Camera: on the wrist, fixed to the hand. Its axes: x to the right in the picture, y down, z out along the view.
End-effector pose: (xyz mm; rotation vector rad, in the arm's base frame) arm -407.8 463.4 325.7 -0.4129 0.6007 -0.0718
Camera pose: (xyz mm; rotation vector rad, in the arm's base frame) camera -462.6 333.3 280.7 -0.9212 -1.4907 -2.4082
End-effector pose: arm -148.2 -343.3 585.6 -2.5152 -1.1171 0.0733
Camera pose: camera -193.3 -317.4 724.4 -1.0569 2.6776 -0.3356
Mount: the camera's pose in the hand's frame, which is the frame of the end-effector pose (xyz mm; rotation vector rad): 2.8 -98.4 -110.8 -0.0533 -1.0480 -2.9183
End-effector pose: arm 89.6 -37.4 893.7 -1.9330 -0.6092 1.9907
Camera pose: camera 192.1 59.3 939.5 0.9791 -1.6413 0.2268
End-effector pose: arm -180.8 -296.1 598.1 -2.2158 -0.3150 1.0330
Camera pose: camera -90.1 -272.7 713.0 0.5882 -2.4119 -0.0521
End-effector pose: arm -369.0 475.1 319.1 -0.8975 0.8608 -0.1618
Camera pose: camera -425.2 342.6 354.6 -1.2814 -1.9788 -1.8448
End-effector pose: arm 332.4 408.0 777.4 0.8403 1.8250 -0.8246
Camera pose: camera 199.3 446.1 830.2 2.4797 -0.5646 1.6699
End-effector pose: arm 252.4 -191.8 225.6 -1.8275 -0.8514 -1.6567
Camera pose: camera 105.6 -208.3 237.7 -0.1590 1.6116 0.0825
